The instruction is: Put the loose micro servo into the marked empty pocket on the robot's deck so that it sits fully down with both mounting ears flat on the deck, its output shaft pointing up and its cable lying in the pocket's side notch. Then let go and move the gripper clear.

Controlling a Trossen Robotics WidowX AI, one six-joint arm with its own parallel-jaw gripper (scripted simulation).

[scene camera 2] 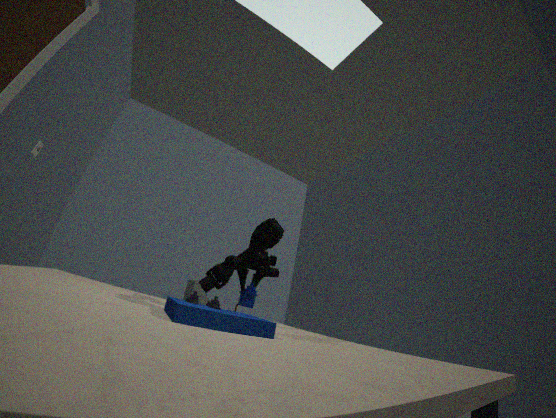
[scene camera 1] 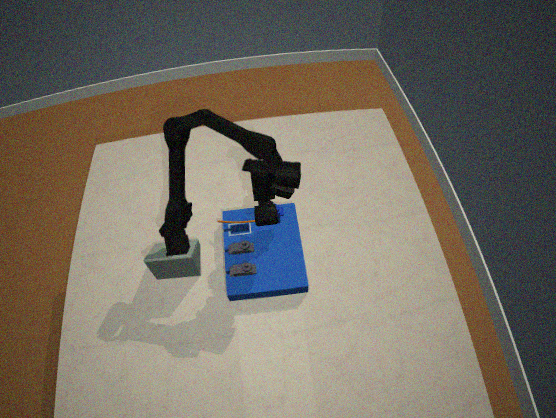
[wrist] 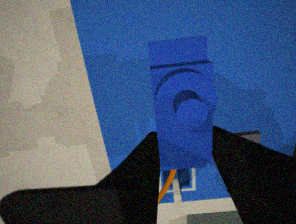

Scene:
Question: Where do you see a blue deck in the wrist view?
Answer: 245,50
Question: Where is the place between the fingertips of my gripper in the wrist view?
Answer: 182,135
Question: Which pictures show my gripper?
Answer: Scene camera 2, scene camera 1 and the wrist view: all of them.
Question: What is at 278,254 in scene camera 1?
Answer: A blue deck.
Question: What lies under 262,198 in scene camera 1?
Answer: My gripper.

